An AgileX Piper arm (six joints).
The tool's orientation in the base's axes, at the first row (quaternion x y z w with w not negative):
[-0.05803 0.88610 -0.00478 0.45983]
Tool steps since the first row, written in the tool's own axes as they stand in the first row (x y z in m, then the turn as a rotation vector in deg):
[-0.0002 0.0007 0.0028 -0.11 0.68 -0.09]
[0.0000 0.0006 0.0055 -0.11 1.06 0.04]
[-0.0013 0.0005 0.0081 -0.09 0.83 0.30]
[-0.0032 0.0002 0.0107 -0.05 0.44 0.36]
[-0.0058 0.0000 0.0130 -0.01 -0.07 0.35]
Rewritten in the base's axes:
[0.0023 0.0008 -0.0015 -0.08 0.68 0.10]
[0.0044 0.0008 -0.0032 -0.01 1.07 0.00]
[0.0073 0.0010 -0.0036 0.21 0.85 -0.15]
[0.0105 0.0010 -0.0036 0.28 0.46 -0.19]
[0.0139 0.0012 -0.0028 0.30 -0.05 -0.19]

